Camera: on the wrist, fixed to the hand. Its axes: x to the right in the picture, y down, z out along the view.
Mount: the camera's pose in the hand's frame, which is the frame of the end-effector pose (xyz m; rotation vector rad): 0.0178 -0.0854 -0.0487 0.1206 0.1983 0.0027
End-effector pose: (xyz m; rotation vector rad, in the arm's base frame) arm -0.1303 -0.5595 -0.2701 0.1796 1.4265 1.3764
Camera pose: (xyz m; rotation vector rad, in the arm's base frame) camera -0.1273 -0.6035 -0.3597 0.1255 1.6763 1.3400
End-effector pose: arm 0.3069 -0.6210 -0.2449 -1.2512 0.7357 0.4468
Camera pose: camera 0.3643 -0.6926 -0.2054 -1.1916 0.9190 0.2783
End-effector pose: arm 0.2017 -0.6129 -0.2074 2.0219 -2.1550 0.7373
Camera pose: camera 0.2693 -0.6097 -0.1339 1.9073 -2.0479 1.0436
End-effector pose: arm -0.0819 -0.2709 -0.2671 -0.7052 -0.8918 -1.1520
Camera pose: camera -0.1504 -0.3434 -0.2730 -0.4846 -0.7849 -1.1343
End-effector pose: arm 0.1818 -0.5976 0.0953 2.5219 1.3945 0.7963
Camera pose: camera 0.1008 -0.5413 0.1113 -2.5237 -1.5009 -0.9889
